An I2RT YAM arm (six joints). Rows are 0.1 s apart.
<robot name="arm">
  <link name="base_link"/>
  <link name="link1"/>
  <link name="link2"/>
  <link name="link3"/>
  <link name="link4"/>
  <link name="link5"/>
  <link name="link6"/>
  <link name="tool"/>
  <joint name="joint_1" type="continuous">
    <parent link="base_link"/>
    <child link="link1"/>
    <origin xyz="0 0 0.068"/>
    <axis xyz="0 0 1"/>
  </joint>
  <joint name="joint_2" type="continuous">
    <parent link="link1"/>
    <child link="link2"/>
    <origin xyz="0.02 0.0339 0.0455"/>
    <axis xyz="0 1 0"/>
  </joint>
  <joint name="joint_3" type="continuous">
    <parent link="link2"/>
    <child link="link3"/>
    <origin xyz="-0.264 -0.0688 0"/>
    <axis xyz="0 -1 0"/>
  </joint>
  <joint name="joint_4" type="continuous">
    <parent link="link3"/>
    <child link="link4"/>
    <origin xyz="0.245 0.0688 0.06"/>
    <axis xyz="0 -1 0"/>
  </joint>
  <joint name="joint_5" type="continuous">
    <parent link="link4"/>
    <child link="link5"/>
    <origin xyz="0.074 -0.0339 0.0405"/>
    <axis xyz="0 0 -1"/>
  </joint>
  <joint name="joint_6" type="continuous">
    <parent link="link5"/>
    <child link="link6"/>
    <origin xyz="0.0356 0 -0.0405"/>
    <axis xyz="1 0 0"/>
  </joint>
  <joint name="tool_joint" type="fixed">
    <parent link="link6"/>
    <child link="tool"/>
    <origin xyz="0 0 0" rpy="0 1.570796 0"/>
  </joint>
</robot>
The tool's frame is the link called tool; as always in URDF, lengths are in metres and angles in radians. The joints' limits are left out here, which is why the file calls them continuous.
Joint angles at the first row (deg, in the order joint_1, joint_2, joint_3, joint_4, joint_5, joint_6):
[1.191, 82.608, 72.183, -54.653, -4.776, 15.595]
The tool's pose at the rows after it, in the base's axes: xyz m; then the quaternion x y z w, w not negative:
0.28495 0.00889 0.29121 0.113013 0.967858 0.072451 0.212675
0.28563 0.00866 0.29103 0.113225 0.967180 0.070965 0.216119
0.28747 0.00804 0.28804 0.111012 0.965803 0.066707 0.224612
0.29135 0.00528 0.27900 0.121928 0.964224 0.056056 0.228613
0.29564 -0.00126 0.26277 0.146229 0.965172 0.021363 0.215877
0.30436 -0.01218 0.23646 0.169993 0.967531 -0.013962 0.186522
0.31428 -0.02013 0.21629 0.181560 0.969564 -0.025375 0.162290
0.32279 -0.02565 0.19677 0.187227 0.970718 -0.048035 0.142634
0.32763 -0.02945 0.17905 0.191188 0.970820 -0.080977 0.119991
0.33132 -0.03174 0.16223 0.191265 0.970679 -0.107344 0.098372
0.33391 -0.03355 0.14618 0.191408 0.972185 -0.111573 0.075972
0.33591 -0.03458 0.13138 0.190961 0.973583 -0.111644 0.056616
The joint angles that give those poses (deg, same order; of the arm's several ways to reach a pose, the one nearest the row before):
[1.191, 82.608, 72.182, -54.019, -4.776, 15.595]
[1.169, 82.609, 72.073, -53.538, -4.557, 15.573]
[1.103, 82.630, 71.243, -51.791, -4.033, 15.179]
[0.711, 83.307, 69.734, -49.320, -2.677, 15.771]
[-0.098, 85.100, 68.051, -47.921, 1.213, 16.863]
[-1.760, 89.122, 66.499, -46.281, 4.557, 17.321]
[-3.071, 93.253, 66.478, -45.036, 5.256, 17.299]
[-3.727, 97.165, 66.479, -43.638, 7.442, 17.080]
[-3.967, 100.574, 66.476, -43.221, 10.874, 17.103]
[-4.033, 103.766, 66.477, -42.828, 13.584, 17.081]
[-4.294, 106.717, 66.479, -42.480, 13.737, 17.104]
[-4.470, 109.406, 66.479, -41.998, 13.475, 17.125]

